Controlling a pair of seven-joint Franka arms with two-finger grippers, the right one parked.
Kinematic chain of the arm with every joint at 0, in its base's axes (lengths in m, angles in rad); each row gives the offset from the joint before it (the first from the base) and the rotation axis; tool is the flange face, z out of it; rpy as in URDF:
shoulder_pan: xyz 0 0 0.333 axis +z
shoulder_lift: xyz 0 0 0 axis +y
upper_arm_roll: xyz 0 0 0.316 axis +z
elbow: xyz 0.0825 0 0 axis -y
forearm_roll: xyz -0.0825 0 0.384 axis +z
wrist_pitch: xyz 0 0 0 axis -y
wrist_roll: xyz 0.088 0 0 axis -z
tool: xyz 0 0 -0.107 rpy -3.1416 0 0
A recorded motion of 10 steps. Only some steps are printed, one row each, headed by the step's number.
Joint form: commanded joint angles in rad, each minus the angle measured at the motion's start. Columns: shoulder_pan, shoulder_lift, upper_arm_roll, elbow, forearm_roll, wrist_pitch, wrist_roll.
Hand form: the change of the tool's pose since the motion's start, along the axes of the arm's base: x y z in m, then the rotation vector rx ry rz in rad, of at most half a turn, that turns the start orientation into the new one. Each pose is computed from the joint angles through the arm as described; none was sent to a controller.
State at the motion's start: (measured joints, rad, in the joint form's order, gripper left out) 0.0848 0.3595 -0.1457 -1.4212 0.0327 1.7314 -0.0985
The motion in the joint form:
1: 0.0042 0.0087 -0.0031 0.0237 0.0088 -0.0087 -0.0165
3: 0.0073 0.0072 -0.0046 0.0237 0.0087 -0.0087 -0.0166
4: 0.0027 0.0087 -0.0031 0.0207 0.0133 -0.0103 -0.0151
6: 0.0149 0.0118 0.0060 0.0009 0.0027 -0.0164 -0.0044
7: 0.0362 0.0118 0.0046 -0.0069 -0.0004 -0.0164 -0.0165
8: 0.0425 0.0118 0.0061 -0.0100 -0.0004 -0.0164 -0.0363
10: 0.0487 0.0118 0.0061 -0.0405 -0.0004 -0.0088 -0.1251
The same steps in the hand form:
1: 0.0030 0.0025 0.0049 0.0068 -0.0067 0.0172
3: 0.0028 0.0037 0.0059 0.0063 -0.0082 0.0190
4: 0.0025 0.0018 0.0033 0.0114 -0.0024 0.0132
6: 0.0004 0.0138 -0.0089 0.0047 0.0274 0.0241
7: -0.0004 0.0266 -0.0125 0.0019 0.0355 0.0564
8: -0.0008 0.0316 -0.0140 0.0037 0.0390 0.0837
10: -0.0039 0.0350 -0.0277 0.0114 0.0633 0.1770

